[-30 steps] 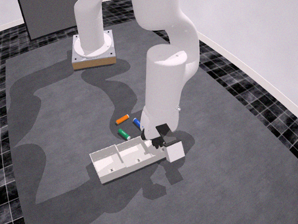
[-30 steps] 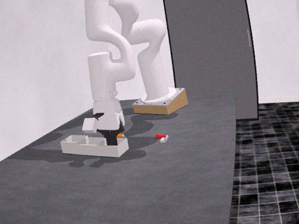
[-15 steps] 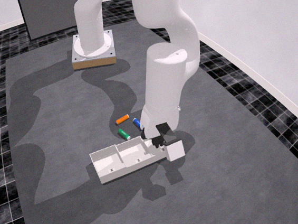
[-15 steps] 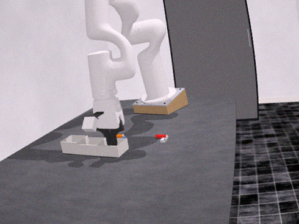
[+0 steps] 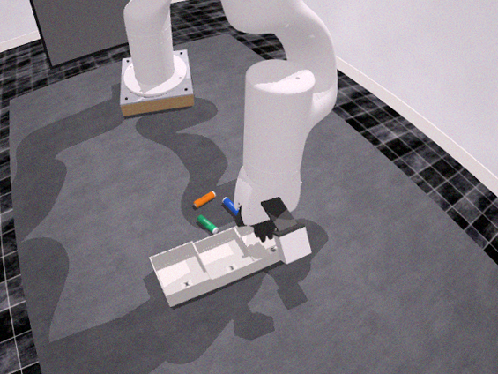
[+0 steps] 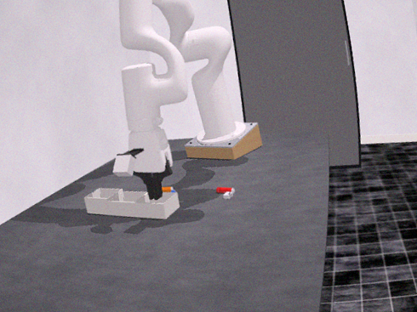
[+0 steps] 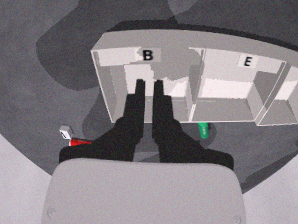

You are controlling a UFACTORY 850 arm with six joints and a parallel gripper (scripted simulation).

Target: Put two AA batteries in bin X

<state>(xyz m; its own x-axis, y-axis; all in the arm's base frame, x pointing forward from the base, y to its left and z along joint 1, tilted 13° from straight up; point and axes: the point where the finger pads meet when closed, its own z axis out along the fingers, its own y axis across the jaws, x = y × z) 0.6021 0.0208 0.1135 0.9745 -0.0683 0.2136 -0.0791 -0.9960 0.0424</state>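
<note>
My gripper is now 90 mm past the green AA battery, 70 mm to the left of it and 50 mm above it. From my hand the other things lie so: blue battery: 110 mm behind, 50 mm below, 10 mm to the right; then orange AA battery: 150 mm behind, 50 mm to the right, 50 mm below; then white three-compartment tray: 80 mm to the right, 30 mm below.
</note>
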